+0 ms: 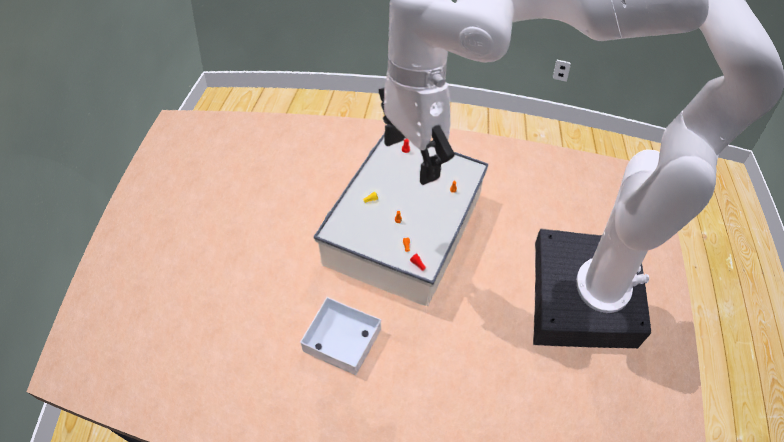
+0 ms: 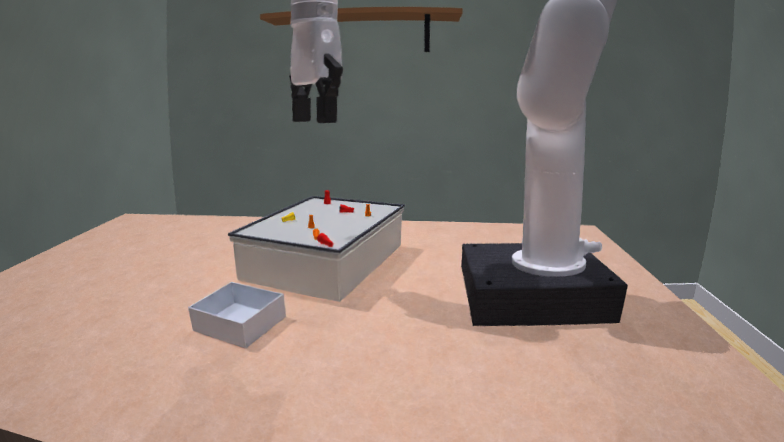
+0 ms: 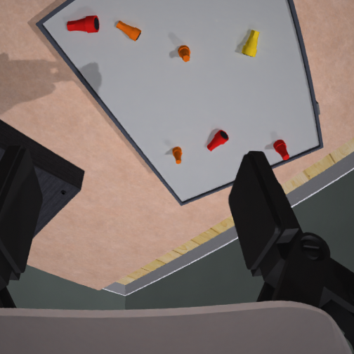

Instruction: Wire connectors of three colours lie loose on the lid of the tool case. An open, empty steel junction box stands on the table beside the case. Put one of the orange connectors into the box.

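Places are measured from the arm's base along level axes (x right, y down, z ahead), in metres.
Where they show: gripper, between the fingertips: [image 1: 411, 160] [image 2: 313, 122]; arm's base, origin of its link: [image 1: 604, 285] [image 2: 548, 263].
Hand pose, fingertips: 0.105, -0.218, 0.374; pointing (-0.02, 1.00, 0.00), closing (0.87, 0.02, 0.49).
Note:
Things, the pixels of their top centre, and the offset from my fingertips, as dx, dy, dz.
- tool case, centre of its top: [image 1: 404, 196] [image 2: 320, 217] +0.093, +0.184, -0.004
- second orange connector, centre of its top: [image 1: 398, 212] [image 2: 310, 215] +0.041, +0.166, +0.011
- third orange connector, centre of its top: [image 2: 315, 230] [image 1: 406, 242] -0.015, +0.176, +0.000
- steel junction box, centre of its top: [image 2: 236, 300] [image 1: 340, 331] -0.151, +0.236, +0.115
- yellow connector, centre of its top: [image 1: 370, 194] [image 2: 287, 213] +0.088, +0.173, +0.058
- red connector, centre of its top: [image 1: 406, 140] [image 2: 327, 190] +0.216, +0.161, -0.014
My gripper [image 1: 411, 156] [image 2: 314, 114] [image 3: 137, 173] is open and empty, pointing down high above the back of the tool case [image 1: 378, 277] [image 2: 285, 271]. On its lid [image 3: 125, 85], one orange connector [image 1: 453, 186] [image 2: 367, 210] [image 3: 177, 155] stands upright near the back right edge. A second orange connector [image 1: 398, 216] [image 2: 311, 221] [image 3: 184, 53] stands near the middle. A third orange connector [image 1: 406, 243] [image 2: 315, 233] [image 3: 129, 30] lies on its side near the front, close to a red one [image 1: 417, 261] [image 2: 325, 239] [image 3: 83, 24]. The steel junction box [image 1: 329, 357] [image 2: 219, 328] stands open and empty in front of the case.
A yellow connector [image 1: 371, 197] [image 2: 288, 217] [image 3: 251, 44] lies left on the lid. A red connector [image 1: 405, 146] [image 2: 327, 197] [image 3: 281, 149] stands at the back; another red one [image 2: 346, 208] [image 3: 218, 140] lies nearby. The black arm base [image 1: 560, 323] [image 2: 543, 307] is right of the case.

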